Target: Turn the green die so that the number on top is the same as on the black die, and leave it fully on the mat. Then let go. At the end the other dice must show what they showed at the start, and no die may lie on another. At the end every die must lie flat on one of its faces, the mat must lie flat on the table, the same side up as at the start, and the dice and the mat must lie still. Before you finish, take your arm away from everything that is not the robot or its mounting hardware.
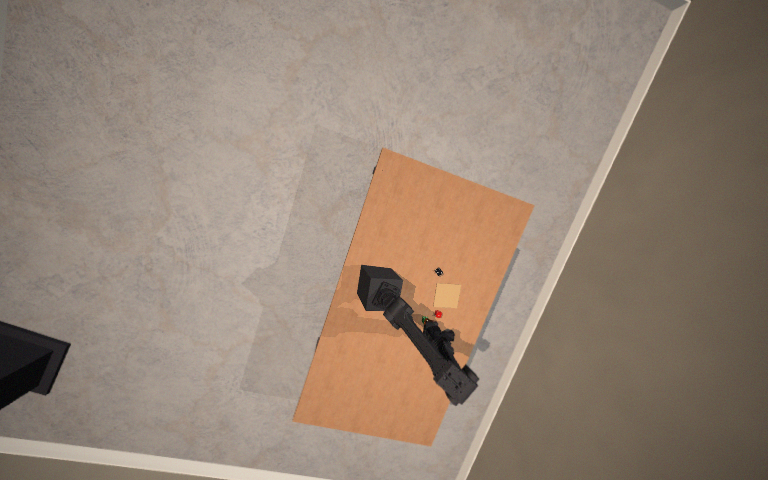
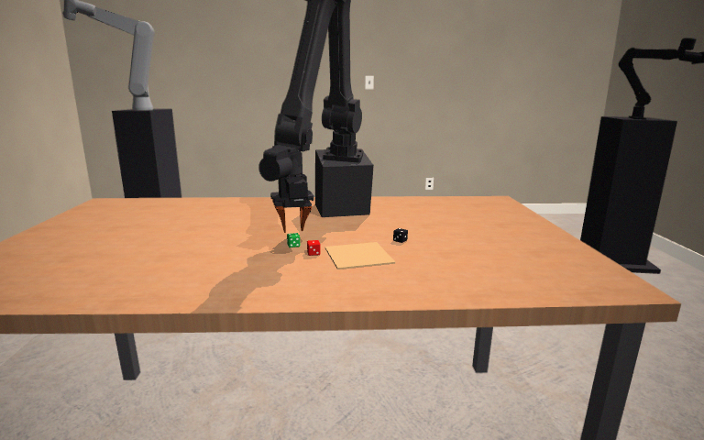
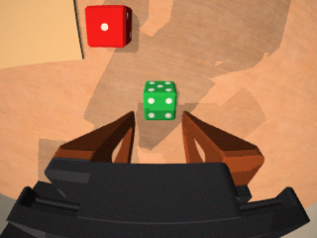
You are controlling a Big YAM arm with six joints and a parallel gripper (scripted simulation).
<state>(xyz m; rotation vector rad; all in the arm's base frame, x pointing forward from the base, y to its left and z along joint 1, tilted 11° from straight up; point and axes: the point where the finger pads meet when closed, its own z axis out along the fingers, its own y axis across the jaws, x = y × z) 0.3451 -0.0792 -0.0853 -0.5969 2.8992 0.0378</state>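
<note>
My gripper is now 3 cm above the green die. From my hand the other things lie so: red die (6 cm to the left, 5 cm ahead, 3 cm below); then tan mat (18 cm to the left, 5 cm ahead, 4 cm below); then black die (28 cm to the left, 7 cm behind, 3 cm below).
</note>
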